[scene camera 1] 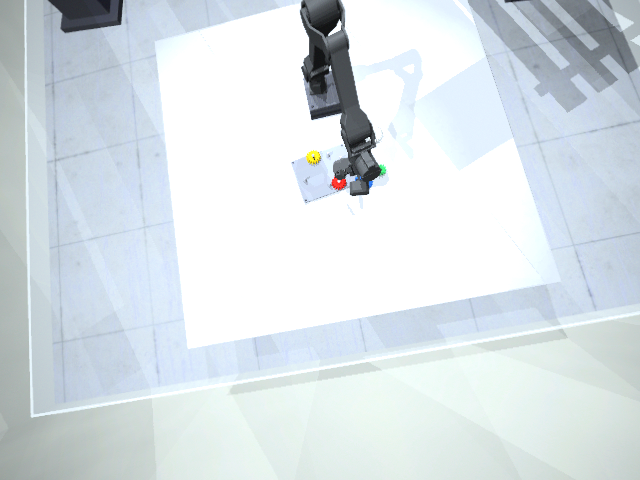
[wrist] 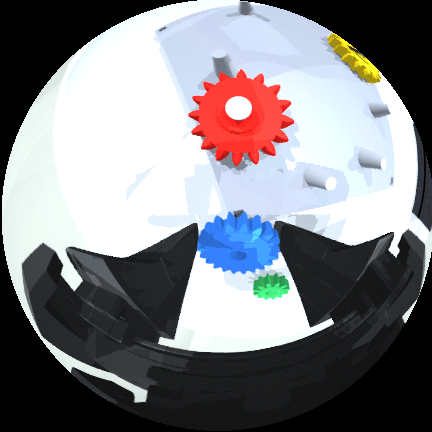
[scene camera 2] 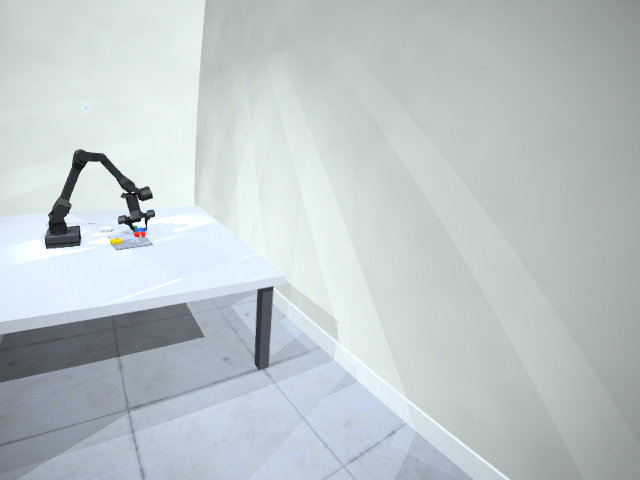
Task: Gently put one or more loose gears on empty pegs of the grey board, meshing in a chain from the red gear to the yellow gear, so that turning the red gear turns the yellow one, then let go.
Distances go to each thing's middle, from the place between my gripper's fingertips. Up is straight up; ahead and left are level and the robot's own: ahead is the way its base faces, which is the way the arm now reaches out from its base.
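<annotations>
Red gear (wrist: 262, 125): my hand 7 cm to the left of it, 1 cm below it. From my hand: blue gear (wrist: 236, 243), 2 cm to the left; green gear (wrist: 270, 286), 8 cm to the left, 4 cm behind.
</annotations>
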